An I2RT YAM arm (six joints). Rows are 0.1 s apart.
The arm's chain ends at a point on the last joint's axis. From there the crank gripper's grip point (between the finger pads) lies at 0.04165 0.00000 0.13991 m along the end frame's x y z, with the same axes.
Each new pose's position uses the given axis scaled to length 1; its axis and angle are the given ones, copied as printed.
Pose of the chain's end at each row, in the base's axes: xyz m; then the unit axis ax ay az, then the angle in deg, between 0 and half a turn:
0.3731, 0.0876, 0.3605, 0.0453, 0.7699, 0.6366, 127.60
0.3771, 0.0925, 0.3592, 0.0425, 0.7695, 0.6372, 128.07
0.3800, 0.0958, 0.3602, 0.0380, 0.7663, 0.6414, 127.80
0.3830, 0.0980, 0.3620, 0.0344, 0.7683, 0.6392, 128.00
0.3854, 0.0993, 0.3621, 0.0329, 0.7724, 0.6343, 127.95
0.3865, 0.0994, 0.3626, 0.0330, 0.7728, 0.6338, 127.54
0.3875, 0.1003, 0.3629, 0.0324, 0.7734, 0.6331, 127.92
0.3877, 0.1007, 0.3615, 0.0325, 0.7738, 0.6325, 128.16
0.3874, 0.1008, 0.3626, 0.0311, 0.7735, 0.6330, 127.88
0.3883, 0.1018, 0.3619, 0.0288, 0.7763, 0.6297, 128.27
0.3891, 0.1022, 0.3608, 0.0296, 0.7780, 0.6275, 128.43
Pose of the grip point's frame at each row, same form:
0.4397, 0.2163, 0.3430, 0.0453, 0.7699, 0.6366, 127.60
0.4424, 0.2218, 0.3414, 0.0425, 0.7695, 0.6372, 128.07
0.4448, 0.2256, 0.3437, 0.0380, 0.7663, 0.6414, 127.80
0.4471, 0.2280, 0.3445, 0.0344, 0.7683, 0.6392, 128.00
0.4498, 0.2289, 0.3430, 0.0329, 0.7724, 0.6343, 127.95
0.4516, 0.2287, 0.3437, 0.0330, 0.7728, 0.6338, 127.54
0.4520, 0.2298, 0.3434, 0.0324, 0.7734, 0.6331, 127.92
0.4518, 0.2303, 0.3417, 0.0325, 0.7738, 0.6325, 128.16
0.4518, 0.2304, 0.3431, 0.0311, 0.7735, 0.6330, 127.88
0.4519, 0.2315, 0.3409, 0.0288, 0.7763, 0.6297, 128.27
0.4528, 0.2318, 0.3390, 0.0296, 0.7780, 0.6275, 128.43

